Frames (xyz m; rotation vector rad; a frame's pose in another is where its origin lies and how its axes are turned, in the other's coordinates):
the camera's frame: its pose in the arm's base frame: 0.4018 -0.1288 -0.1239 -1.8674 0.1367 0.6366
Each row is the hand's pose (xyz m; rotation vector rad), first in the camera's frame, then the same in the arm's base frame.
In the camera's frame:
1: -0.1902 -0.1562 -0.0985 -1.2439 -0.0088 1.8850
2: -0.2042 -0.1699 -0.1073 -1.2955 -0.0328 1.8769
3: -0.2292 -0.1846 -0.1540 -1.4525 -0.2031 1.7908
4: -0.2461 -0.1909 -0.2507 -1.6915 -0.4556 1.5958
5: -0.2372 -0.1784 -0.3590 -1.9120 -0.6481 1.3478
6: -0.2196 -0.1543 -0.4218 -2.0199 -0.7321 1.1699
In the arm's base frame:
1: 0.3363 -0.1954 0.1242 1.4594 -1.2475 -1.4464
2: 0.3329 -0.2008 0.1447 1.4469 -1.1961 -1.4399
3: 0.3342 -0.2422 0.1809 1.4304 -0.9616 -1.4901
4: 0.3572 -0.3300 0.2187 1.4114 -0.5830 -1.5248
5: 0.3990 -0.4304 0.2311 1.4031 -0.2272 -1.4891
6: 0.4273 -0.4926 0.2181 1.4177 -0.0261 -1.4457

